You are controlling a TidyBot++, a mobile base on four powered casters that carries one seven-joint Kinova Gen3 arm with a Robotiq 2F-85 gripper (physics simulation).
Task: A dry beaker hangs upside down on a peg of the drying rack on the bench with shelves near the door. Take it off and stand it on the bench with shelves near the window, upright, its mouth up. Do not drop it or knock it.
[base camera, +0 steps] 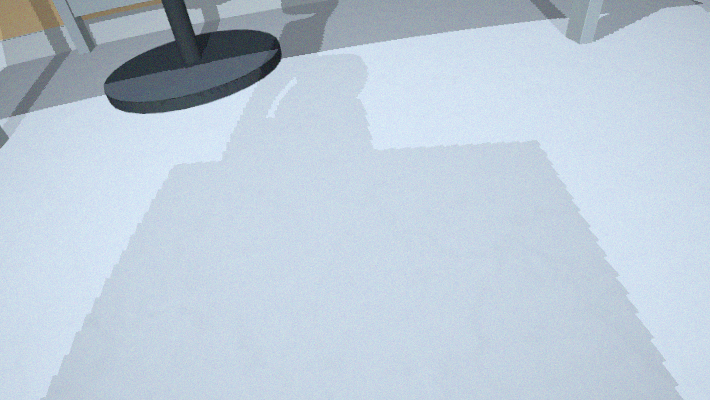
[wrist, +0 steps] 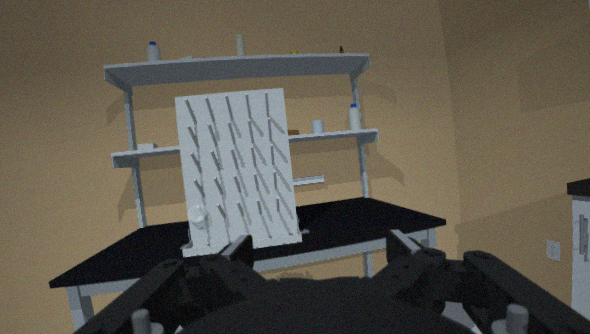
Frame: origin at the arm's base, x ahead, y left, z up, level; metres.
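Seen in the pictures: gripper, between the fingertips: (wrist: 318, 247).
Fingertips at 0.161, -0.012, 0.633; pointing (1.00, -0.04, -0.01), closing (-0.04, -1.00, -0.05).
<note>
Pixels of each thing's top centre, then the offset from my fingertips to it, as dx, dy, dz. "*": a spot on its surface instead. Level surfaces: height alone.
- beaker, centre of its top: (wrist: 198, 203) +0.738, +0.430, -0.075
- black-topped bench with shelves, height of its surface: dz -0.267
- dark round foot with a post, a spot on its surface: (base camera: 192, 92) * +0.683, +0.406, -0.999
- pale bench leg, a spot on its surface: (base camera: 584, 22) * +0.876, -0.498, -0.976
- upper shelf, height of its surface: dz +0.628
The beaker (wrist: 198, 216) is small and pale in the wrist view. It hangs at the lower left of the white drying rack (wrist: 235, 92), on the bottom row of pegs. The rack stands on the black-topped bench with shelves (wrist: 340, 214). My gripper (wrist: 318, 247) is open at the bottom of the wrist view, with its fingers wide apart and no object between them. It is some distance in front of the bench. The beaker and the rack do not show in the base camera view. I cannot make out the bench near the window in either view.
A dark round foot with a post (base camera: 192, 92) stands on the floor ahead, left of centre. A pale bench leg (base camera: 584, 22) is at the upper right. Bottles stand on the upper shelf (wrist: 240, 75) and the lower shelf (wrist: 335, 135). A white cabinet (wrist: 580, 260) is at the right.
</note>
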